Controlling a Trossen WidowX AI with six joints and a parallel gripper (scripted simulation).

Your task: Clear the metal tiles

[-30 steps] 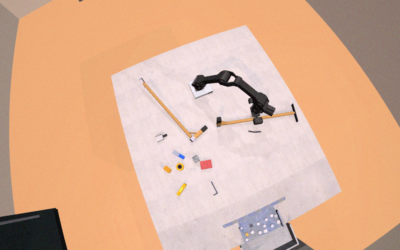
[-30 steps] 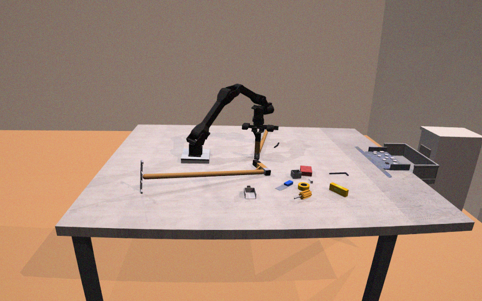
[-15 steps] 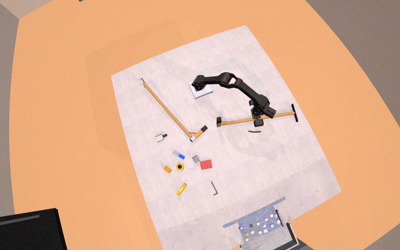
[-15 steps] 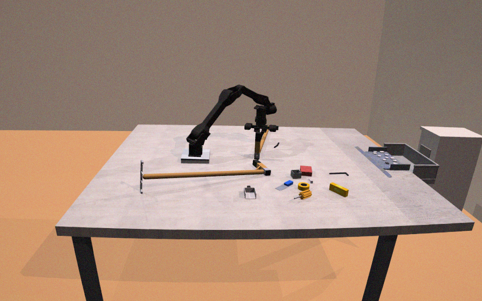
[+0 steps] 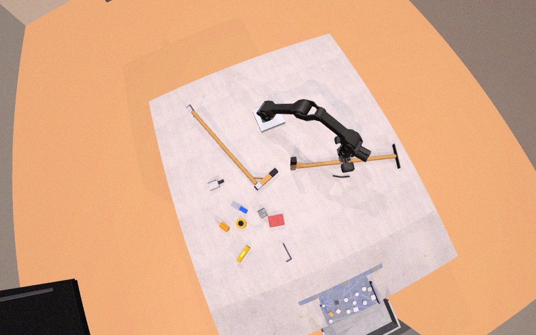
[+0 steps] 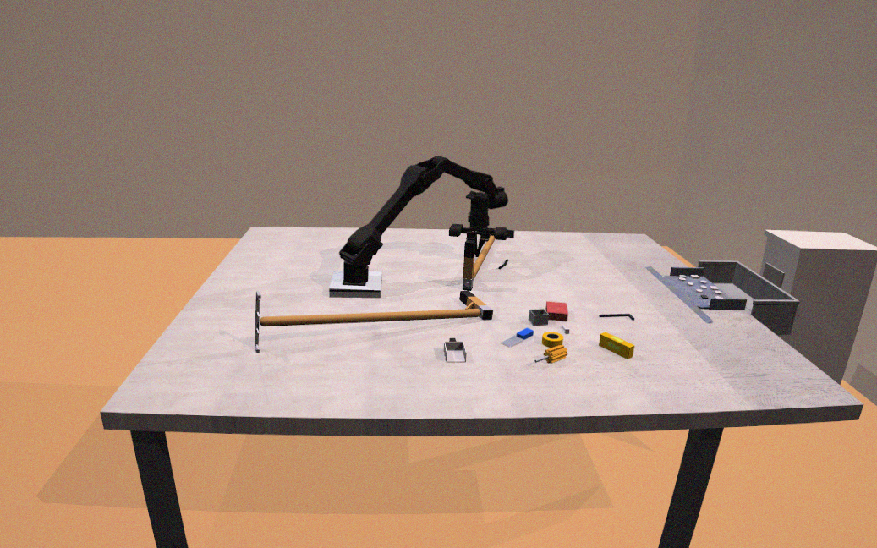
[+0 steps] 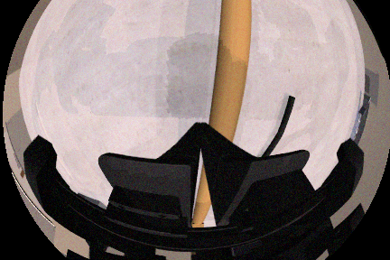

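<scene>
My gripper tip is 20 mm short of the long scraper, 20 mm to the right of it and 50 mm below it. From my gripper tip the other things lie so: grey box (110 mm ahead, 480 mm to the right, 10 mm below); hex key (350 mm ahead, 450 mm to the right, 10 mm below); red block (170 mm ahead, 430 mm to the right).
</scene>
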